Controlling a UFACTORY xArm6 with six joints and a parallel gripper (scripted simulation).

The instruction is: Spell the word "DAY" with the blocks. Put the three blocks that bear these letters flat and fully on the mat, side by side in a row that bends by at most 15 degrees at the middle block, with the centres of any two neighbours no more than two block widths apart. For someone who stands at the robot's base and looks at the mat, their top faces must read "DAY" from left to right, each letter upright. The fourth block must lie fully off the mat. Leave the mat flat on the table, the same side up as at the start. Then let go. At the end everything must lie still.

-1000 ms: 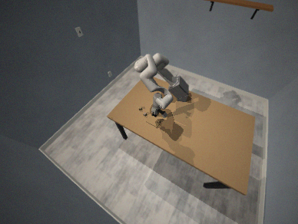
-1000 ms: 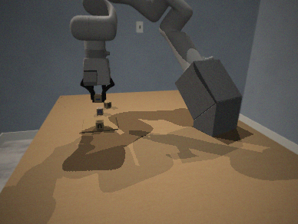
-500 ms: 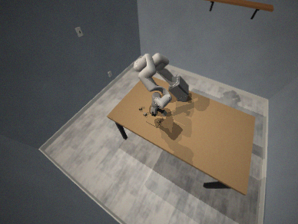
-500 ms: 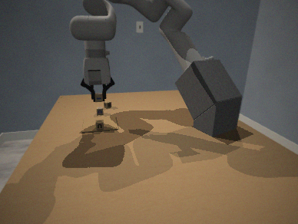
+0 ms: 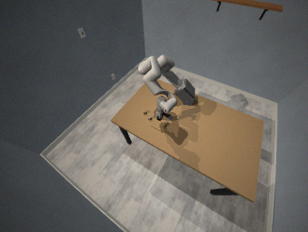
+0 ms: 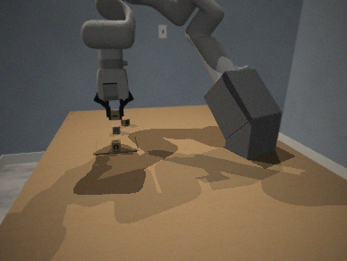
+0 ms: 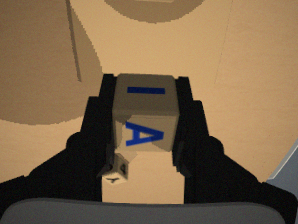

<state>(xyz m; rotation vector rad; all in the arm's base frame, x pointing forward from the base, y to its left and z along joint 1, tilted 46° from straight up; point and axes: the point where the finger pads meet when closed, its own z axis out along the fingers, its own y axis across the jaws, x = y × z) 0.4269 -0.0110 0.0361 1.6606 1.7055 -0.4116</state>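
The thin tan mat lies 120 mm below my hand.
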